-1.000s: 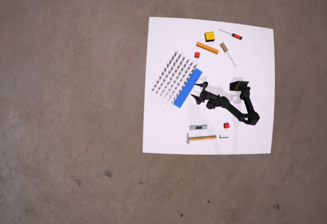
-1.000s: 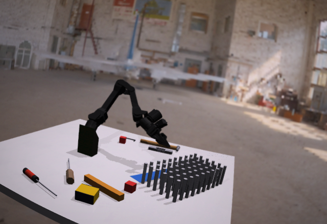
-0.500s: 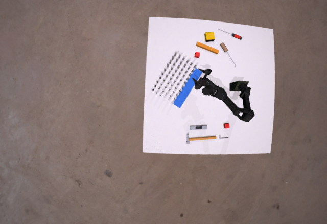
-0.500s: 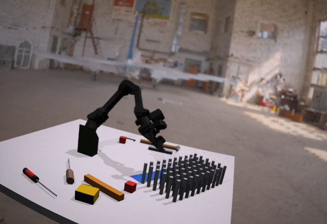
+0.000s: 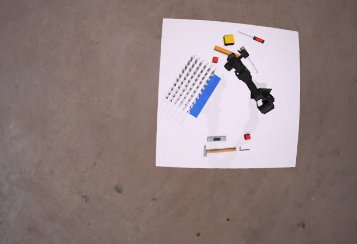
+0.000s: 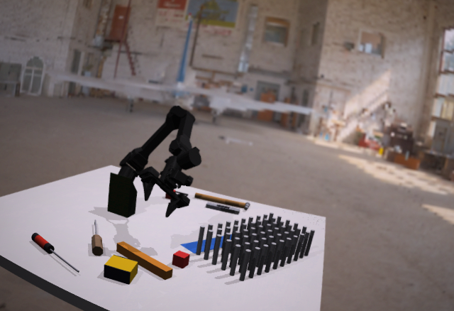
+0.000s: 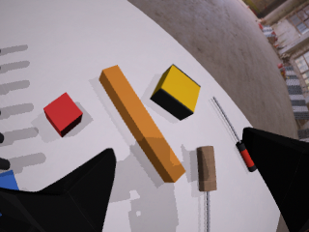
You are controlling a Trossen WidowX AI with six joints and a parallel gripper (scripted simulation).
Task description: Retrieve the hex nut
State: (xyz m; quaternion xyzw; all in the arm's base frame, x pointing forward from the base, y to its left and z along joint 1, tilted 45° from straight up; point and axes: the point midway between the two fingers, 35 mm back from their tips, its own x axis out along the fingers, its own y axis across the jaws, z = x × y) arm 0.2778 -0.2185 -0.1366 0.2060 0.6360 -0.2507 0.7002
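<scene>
Now: gripper tip 220 mm past the hook tool, 160 mm above it and 10 mm to the left of it. Round my gripper tip: orange bar 150 mm below, 80 mm to the right; then blue taped strip 310 mm to the left, 180 mm ahead, 170 mm below; then yellow block 190 mm to the right, 150 mm below, 10 mm behind.
</scene>
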